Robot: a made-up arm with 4 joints.
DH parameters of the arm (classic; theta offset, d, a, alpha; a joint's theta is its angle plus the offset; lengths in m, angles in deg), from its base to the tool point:
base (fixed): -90 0.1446 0 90
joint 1: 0 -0.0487 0.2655 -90
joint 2: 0 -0.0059 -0.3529 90
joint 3: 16.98 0 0.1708 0
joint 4: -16.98 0.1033 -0.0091 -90
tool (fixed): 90 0.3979 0 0
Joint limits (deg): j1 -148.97..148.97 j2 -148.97..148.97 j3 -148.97..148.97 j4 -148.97..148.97
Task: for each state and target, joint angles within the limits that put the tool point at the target. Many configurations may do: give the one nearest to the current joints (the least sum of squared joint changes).
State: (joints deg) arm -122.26 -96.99 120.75 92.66
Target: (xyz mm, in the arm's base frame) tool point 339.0 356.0 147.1
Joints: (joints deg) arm -139.38 -111.45 123.91 87.32
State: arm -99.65 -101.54 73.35 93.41
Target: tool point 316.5 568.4 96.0
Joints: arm -148.55 -148.97 112.16 83.01
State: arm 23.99 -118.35 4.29 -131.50
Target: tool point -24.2 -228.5 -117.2
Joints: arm 14.03 -93.02 -17.87 -122.55
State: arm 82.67 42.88 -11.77 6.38
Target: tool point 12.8 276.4 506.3
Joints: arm 92.30 47.71 -35.04 -2.63
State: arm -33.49 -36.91 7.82 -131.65
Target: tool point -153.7 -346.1 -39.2
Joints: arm -27.93 -32.37 -11.83 -80.88
